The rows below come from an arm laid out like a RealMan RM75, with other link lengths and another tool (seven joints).
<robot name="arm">
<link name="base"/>
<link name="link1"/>
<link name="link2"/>
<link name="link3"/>
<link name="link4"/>
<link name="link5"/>
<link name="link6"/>
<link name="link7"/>
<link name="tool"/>
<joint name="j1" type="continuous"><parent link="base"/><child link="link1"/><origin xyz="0 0 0.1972" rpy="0 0 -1.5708"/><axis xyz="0 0 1"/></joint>
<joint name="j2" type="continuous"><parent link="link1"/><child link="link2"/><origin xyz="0 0 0" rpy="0 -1.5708 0"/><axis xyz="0 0 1"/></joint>
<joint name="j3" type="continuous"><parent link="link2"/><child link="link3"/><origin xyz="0.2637 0 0" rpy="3.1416 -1.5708 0"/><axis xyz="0 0 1"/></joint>
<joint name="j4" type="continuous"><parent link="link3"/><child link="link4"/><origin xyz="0 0 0" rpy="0 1.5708 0"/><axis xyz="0 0 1"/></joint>
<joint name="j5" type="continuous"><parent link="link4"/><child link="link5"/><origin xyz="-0.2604 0 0" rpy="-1.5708 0 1.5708"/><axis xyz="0 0 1"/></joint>
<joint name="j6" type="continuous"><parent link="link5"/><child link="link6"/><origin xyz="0 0 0" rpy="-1.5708 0 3.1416"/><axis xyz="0 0 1"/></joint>
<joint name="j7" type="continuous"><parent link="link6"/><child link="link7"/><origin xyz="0 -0.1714 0" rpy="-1.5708 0 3.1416"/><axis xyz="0 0 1"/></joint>
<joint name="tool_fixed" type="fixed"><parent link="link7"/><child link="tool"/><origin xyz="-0.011 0.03 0.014" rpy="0.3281 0 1.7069"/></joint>
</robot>
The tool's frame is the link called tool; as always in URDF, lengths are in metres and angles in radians. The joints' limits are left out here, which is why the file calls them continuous.
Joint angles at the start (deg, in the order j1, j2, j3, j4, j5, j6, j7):
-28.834 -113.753 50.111 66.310 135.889 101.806 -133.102
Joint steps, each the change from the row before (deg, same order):
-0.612 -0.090 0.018 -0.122 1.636 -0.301 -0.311
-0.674 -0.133 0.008 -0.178 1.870 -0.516 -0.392
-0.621 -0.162 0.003 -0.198 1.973 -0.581 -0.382
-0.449 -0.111 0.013 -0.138 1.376 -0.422 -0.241
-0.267 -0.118 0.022 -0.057 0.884 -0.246 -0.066
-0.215 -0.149 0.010 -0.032 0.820 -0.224 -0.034
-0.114 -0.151 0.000 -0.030 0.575 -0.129 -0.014
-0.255 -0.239 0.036 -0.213 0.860 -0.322 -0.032
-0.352 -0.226 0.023 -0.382 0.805 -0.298 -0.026
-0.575 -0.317 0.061 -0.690 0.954 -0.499 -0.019
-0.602 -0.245 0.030 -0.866 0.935 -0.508 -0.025
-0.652 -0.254 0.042 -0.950 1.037 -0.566 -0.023
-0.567 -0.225 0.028 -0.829 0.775 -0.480 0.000
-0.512 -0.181 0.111 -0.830 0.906 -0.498 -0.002
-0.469 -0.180 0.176 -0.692 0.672 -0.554 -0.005
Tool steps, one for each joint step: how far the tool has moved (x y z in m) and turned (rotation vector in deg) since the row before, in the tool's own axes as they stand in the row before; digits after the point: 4 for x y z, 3 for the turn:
0.0023 0.0010 0.0002 1.040 0.893 -0.431
0.0030 0.0012 0.0003 1.077 1.096 -0.603
0.0033 0.0007 0.0006 1.116 1.163 -0.685
0.0023 0.0007 0.0003 0.765 0.856 -0.427
0.0011 0.0005 0.0004 0.500 0.543 -0.165
0.0009 0.0004 0.0006 0.452 0.481 -0.140
0.0004 0.0000 0.0009 0.335 0.258 -0.104
0.0006 0.0007 0.0019 0.494 0.361 -0.143
0.0002 0.0013 0.0022 0.502 0.223 -0.081
-0.0002 0.0028 0.0034 0.587 0.203 0.003
0.0001 0.0025 0.0036 0.633 0.131 -0.050
0.0001 0.0026 0.0038 0.721 0.184 -0.041
-0.0003 0.0026 0.0033 0.538 0.094 0.039
0.0002 0.0019 0.0034 0.720 0.222 0.000
-0.0001 0.0026 0.0027 0.499 0.267 0.102

